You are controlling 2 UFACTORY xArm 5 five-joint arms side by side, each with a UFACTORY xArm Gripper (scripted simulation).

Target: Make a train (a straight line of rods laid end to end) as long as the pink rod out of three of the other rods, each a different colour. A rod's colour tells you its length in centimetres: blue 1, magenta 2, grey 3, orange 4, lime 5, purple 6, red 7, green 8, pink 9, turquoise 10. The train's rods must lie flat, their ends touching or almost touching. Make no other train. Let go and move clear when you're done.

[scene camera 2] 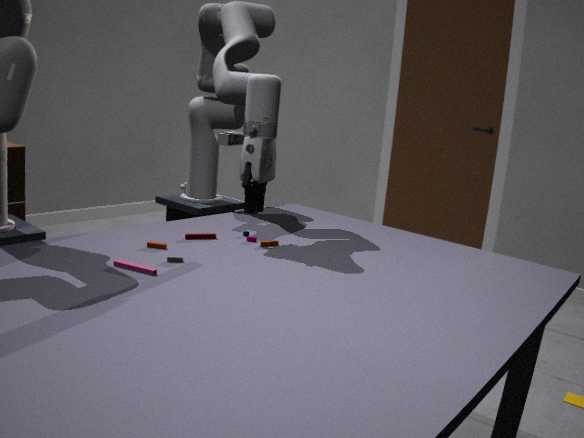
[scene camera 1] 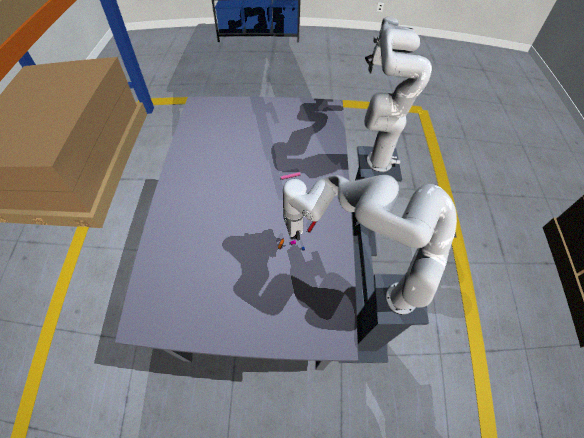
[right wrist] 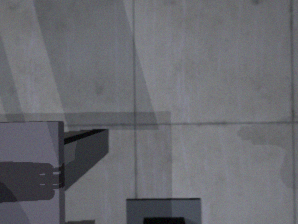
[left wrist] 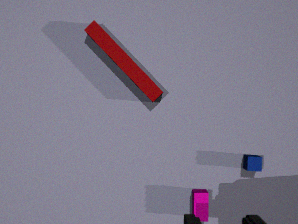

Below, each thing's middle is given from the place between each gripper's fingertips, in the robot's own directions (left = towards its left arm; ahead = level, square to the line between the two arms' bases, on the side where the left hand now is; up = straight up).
The red rod [left wrist: 104, 41] lies 8 cm behind my left hand [scene camera 2: 253, 212], 8 cm to the right of it and 8 cm below it.
Right now my right hand is 35 cm short of the red rod, 76 cm to the right of it and 24 cm above it.
